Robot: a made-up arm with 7 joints. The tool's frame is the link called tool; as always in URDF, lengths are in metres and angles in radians. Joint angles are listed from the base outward.
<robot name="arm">
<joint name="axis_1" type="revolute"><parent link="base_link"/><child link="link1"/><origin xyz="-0.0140 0.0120 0.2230" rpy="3.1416 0.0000 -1.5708"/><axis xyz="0 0 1"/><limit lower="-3.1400" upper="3.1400"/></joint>
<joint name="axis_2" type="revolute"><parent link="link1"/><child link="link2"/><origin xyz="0.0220 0.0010 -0.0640" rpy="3.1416 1.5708 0.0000"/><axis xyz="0 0 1"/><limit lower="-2.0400" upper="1.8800"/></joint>
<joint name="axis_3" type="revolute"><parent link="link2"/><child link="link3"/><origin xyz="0.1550 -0.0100 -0.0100" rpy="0.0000 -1.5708 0.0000"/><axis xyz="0 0 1"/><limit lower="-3.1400" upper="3.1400"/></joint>
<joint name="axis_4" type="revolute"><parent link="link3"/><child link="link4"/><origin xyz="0.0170 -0.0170 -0.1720" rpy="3.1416 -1.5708 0.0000"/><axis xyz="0 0 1"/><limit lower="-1.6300" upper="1.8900"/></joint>
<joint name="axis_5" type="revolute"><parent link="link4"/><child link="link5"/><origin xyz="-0.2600 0.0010 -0.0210" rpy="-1.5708 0.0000 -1.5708"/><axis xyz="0 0 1"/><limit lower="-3.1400" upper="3.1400"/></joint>
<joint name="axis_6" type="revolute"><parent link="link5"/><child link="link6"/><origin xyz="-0.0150 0.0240 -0.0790" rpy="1.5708 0.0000 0.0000"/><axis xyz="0 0 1"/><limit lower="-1.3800" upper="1.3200"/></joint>
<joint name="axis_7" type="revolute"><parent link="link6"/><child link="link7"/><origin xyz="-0.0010 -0.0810 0.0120" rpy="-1.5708 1.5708 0.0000"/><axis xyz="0 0 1"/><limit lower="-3.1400" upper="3.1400"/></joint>
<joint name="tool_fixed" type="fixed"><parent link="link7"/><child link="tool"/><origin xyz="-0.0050 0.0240 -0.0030" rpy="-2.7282 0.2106 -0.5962"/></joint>
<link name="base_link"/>
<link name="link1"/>
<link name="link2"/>
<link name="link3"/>
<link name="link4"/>
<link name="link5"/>
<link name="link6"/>
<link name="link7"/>
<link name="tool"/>
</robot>
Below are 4 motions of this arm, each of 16 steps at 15 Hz.
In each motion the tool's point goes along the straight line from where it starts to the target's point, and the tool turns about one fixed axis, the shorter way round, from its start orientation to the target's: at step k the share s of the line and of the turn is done. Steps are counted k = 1, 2, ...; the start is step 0. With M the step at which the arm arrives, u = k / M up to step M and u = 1 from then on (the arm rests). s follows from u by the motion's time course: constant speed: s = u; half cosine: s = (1 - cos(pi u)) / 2; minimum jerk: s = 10 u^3 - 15 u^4 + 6 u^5.
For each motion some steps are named. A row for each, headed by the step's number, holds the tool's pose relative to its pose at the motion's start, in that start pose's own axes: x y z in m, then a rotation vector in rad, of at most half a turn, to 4 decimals.
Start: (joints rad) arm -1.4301 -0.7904 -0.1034 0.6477 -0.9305 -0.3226 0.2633
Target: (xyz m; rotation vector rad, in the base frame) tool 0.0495 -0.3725 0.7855 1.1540 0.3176 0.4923
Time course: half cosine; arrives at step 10
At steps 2, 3, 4, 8, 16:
2: -0.0059 -0.0104 -0.0037 0.0298 -0.0192 -0.0655
3: -0.0126 -0.0224 -0.0081 0.0643 -0.0415 -0.1413
4: -0.0212 -0.0375 -0.0135 0.1078 -0.0696 -0.2368
8: -0.0555 -0.0981 -0.0354 0.2822 -0.1823 -0.6201
16: -0.0613 -0.1084 -0.0391 0.3120 -0.2015 -0.6855

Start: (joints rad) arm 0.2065 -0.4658 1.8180 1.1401 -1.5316 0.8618 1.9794
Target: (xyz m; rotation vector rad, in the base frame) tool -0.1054 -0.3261 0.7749 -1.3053 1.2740 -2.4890
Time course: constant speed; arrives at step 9
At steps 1, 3, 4, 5, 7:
1: -0.0202 0.0117 0.0142 -0.0587 -0.0556 -0.0752
3: -0.0605 0.0352 0.0427 -0.1762 -0.1668 -0.2255
4: -0.0806 0.0469 0.0570 -0.2350 -0.2224 -0.3006
5: -0.1008 0.0586 0.0712 -0.2937 -0.2780 -0.3758
7: -0.1411 0.0821 0.0997 -0.4112 -0.3892 -0.5261

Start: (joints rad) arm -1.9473 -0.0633 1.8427 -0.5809 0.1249 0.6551 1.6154
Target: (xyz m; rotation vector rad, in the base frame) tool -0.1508 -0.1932 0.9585 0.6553 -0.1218 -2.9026
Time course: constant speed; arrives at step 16
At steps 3, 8, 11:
3: 0.0118 0.0226 -0.0117 -0.0138 0.1059 -0.0967
8: 0.0316 0.0602 -0.0311 -0.0367 0.2823 -0.2577
11: 0.0434 0.0827 -0.0427 -0.0504 0.3882 -0.3544

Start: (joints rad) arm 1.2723 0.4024 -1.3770 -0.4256 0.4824 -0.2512 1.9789
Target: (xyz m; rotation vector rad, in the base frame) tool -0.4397 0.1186 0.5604 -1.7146 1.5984 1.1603
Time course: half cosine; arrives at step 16
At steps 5, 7, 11, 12, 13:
5: 0.1015 -0.0581 -0.0705 0.2638 0.3553 -0.0640
7: 0.1838 -0.1052 -0.1276 0.4778 0.6435 -0.1158
11: 0.3553 -0.2034 -0.2467 0.9235 1.2437 -0.2239
12: 0.3899 -0.2232 -0.2707 1.0134 1.3649 -0.2457
13: 0.4183 -0.2394 -0.2904 1.0872 1.4643 -0.2636

